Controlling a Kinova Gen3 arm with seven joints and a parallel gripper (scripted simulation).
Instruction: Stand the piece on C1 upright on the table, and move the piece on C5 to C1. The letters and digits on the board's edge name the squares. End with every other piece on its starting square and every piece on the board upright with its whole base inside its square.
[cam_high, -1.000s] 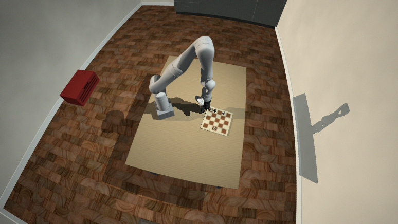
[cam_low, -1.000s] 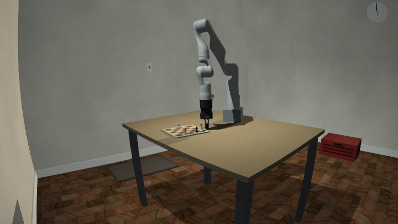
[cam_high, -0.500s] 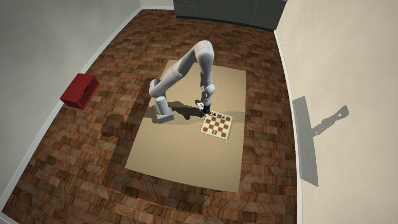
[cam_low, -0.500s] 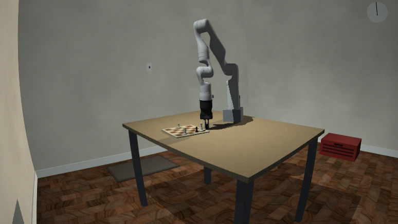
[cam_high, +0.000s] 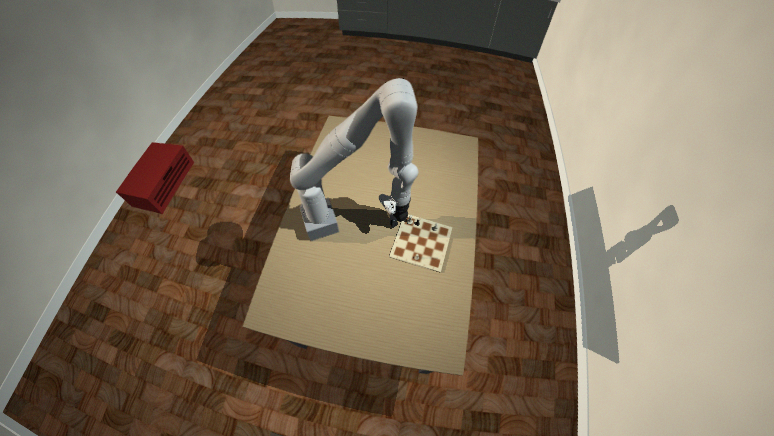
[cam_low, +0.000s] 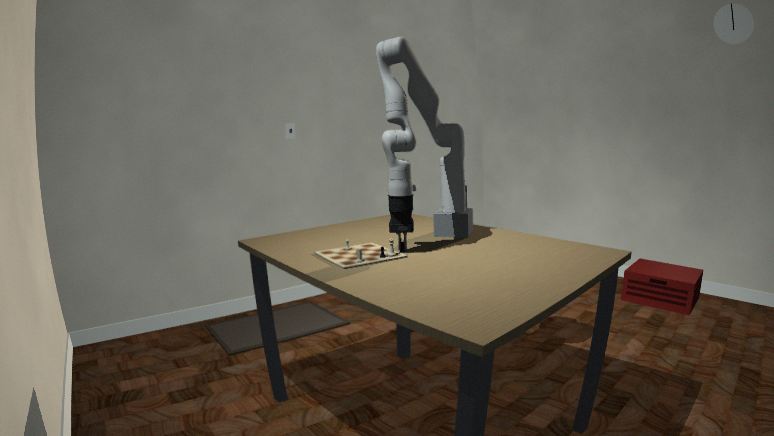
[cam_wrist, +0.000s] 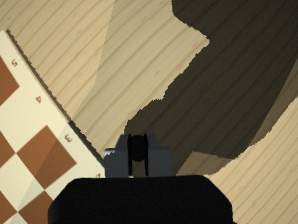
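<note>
My hand is 13 cm to the left of the white pawn and 12 cm short of it. The rest, counted from my hand: chessboard (13 cm ahead, 5 cm to the right, 2 cm below).
</note>
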